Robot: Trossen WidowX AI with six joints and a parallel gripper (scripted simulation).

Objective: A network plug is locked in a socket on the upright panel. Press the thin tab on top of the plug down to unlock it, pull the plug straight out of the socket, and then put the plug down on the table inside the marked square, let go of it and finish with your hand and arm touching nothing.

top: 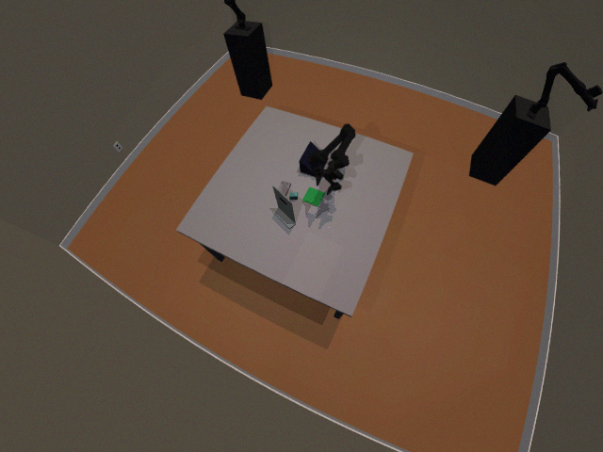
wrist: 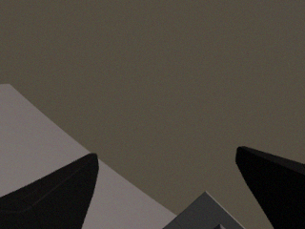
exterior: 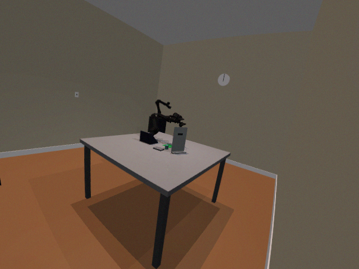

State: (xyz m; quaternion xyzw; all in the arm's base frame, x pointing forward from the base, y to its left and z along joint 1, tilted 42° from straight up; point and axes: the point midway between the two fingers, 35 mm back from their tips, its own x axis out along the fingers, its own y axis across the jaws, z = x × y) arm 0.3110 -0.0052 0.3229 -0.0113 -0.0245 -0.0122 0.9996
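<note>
Right now the network plug is 70 mm ahead of my gripper tip, 210 mm to the right of it and 120 mm below it. Round my gripper tip: teal block 60 mm behind, 230 mm to the right, 300 mm below; then grey upright panel 90 mm ahead, 220 mm to the right, 190 mm below; then green marked square 120 mm behind, 110 mm to the right, 320 mm below.
</note>
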